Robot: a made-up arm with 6 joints. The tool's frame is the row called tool.
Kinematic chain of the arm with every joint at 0, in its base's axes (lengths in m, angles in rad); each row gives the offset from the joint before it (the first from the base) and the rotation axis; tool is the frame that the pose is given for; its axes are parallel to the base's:
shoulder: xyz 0 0 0.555 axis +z
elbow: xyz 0 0 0 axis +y
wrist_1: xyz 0 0 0.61 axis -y
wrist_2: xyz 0 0 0 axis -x
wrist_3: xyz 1.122 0 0 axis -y
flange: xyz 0 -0.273 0 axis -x
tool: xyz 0 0 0
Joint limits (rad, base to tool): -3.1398..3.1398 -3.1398..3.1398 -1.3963..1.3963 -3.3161..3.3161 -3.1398..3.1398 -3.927..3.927
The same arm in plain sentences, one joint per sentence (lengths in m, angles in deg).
The arm has six revolute joints in a row. What follows holds with every joint at zero, and every direction is one of the base frame's.
Joint 1 lies 0.555 m along +z from the base frame's origin and turns about +z, from -179.9 to 179.9 deg.
Joint 2 lies at the same point as joint 1 and turns about +y, from -179.9 to 179.9 deg.
Joint 3 lies 0.61 m along +z from joint 2 and turns about -y, from -80 to 80 deg.
Joint 4 lies at the same point as joint 3 and turns about -x, from -190 to 190 deg.
Joint 5 lies 1.122 m along +x from joint 4 and turns about -y, from -179.9 to 179.9 deg.
Joint 6 lies 0.273 m along -y from joint 5 and turns about -x, from -225 to 225 deg.
The tool frame, which is the frame that the pose is given for, lies at the same point as joint 6; its axes are parallel to the base frame's.

